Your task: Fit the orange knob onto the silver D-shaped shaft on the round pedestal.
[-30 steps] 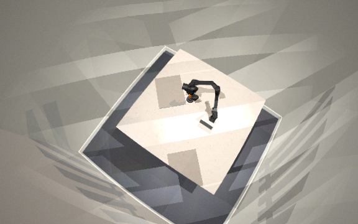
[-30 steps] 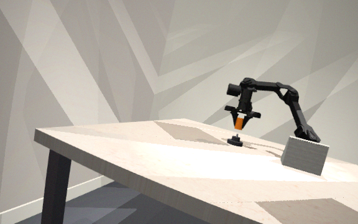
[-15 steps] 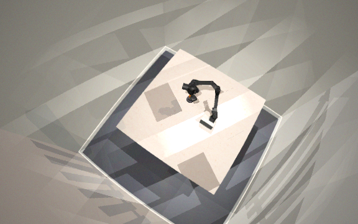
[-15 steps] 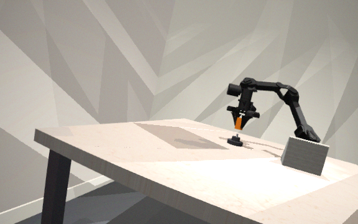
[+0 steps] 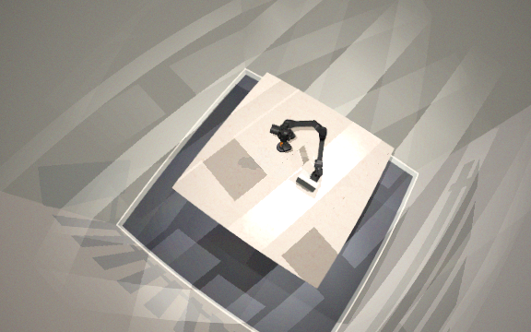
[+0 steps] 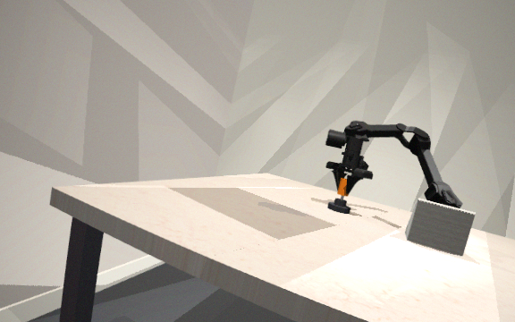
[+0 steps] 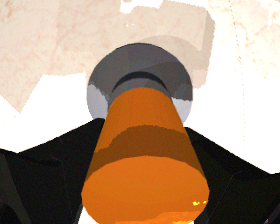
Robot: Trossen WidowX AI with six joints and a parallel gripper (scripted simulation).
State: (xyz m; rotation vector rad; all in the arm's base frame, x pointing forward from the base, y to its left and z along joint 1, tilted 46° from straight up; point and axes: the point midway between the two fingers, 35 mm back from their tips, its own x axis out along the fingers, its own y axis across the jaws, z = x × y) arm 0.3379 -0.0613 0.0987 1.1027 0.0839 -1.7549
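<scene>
Right now my gripper tip is 3 cm below the orange knob. The rest, counted from my gripper tip: round pedestal 4 cm below.
</scene>
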